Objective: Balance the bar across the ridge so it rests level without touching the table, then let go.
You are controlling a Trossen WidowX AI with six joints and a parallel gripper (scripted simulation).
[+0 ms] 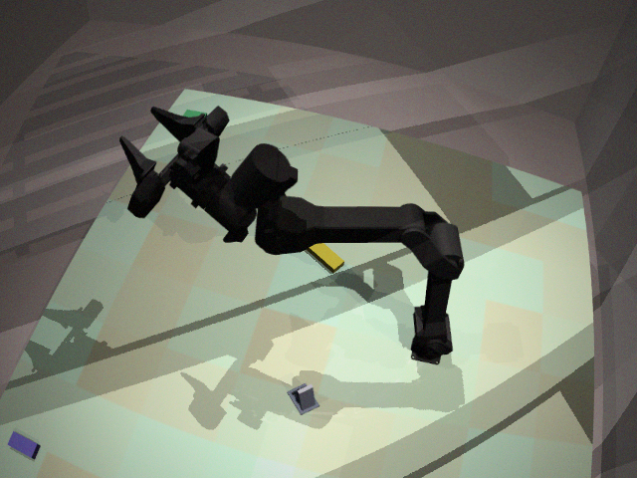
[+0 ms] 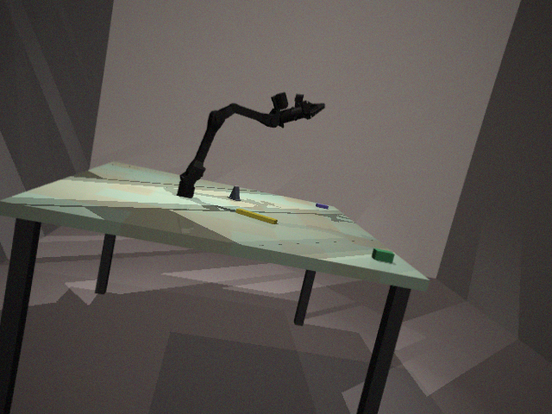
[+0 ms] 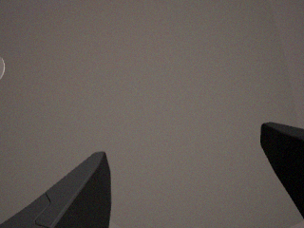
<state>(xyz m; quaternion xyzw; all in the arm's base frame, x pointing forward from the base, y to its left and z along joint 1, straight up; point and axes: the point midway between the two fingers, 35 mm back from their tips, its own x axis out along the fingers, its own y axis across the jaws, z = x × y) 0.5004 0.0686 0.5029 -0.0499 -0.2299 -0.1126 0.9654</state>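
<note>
The yellow bar is 22 cm behind my gripper tip, 25 cm to the right of it and 51 cm below it. Also, from my gripper tip: green block (21 cm ahead, 56 cm to the right, 50 cm below); then purple block (21 cm ahead, 44 cm to the left, 51 cm below).
</note>
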